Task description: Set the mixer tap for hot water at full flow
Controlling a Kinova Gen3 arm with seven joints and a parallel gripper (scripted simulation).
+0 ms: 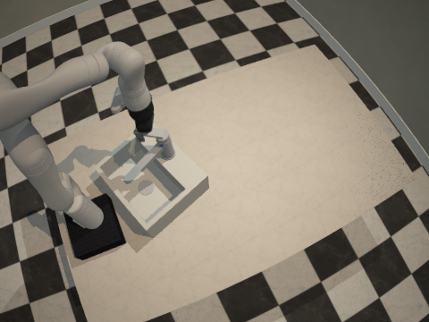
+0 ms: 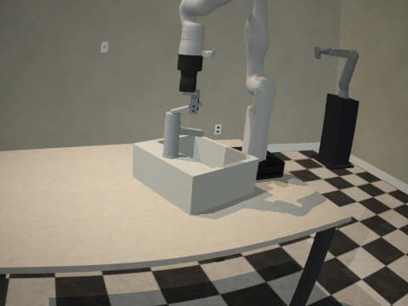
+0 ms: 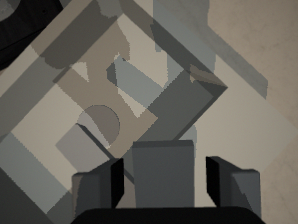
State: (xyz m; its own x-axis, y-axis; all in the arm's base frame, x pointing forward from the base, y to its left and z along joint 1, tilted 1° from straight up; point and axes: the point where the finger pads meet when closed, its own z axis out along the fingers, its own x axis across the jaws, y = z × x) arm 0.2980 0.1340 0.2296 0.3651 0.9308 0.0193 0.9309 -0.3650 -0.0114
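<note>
Right now my hand is 2 cm short of the lever, 1 cm to the left of it and 1 cm above it. Also, from my hand: white sink basin (25 cm below, 7 cm to the right, 5 cm behind).
</note>
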